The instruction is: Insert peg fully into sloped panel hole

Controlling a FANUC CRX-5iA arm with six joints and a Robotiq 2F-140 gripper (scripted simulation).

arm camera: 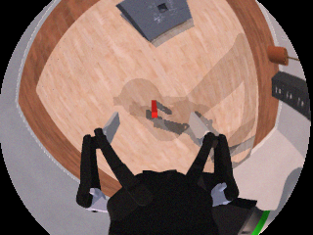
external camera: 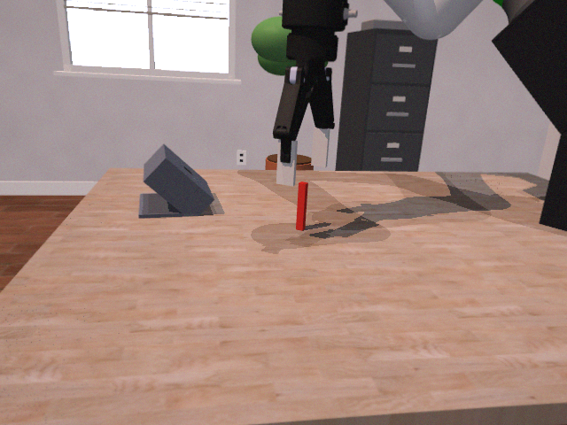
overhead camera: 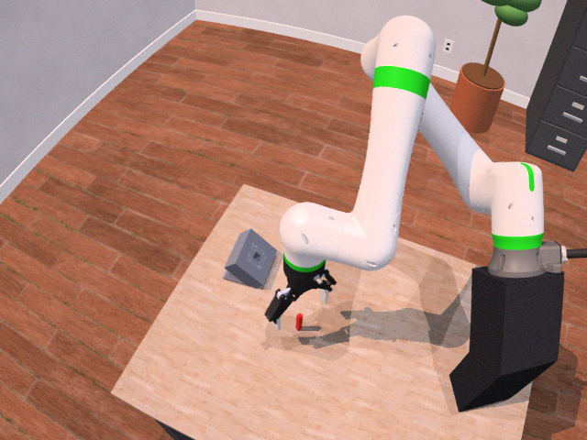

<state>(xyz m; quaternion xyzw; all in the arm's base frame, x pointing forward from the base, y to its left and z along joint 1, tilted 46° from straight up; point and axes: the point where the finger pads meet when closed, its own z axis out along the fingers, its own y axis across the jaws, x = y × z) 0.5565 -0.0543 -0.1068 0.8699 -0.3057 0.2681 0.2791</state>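
My hand is 6 cm above the red peg.
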